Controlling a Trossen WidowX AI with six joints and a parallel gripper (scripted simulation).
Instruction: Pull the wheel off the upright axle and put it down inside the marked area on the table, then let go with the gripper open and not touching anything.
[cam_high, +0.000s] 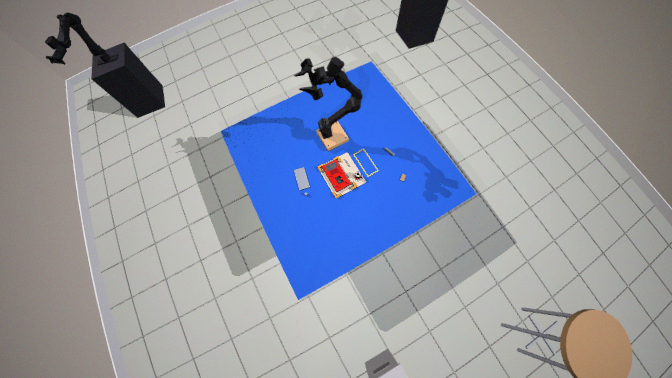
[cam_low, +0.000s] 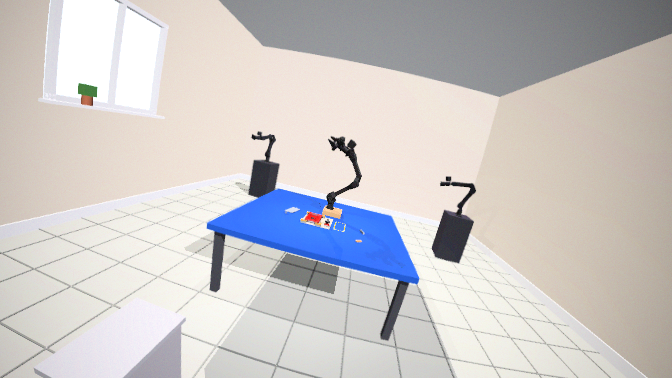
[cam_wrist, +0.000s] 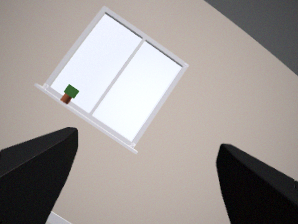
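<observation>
Right now the wheel is 62 cm below my gripper tip, 29 cm ahead of it and 21 cm to the left of it. The rest, counted from my gripper tip: brown piece: 66 cm below, 48 cm to the left, 41 cm ahead.
</observation>
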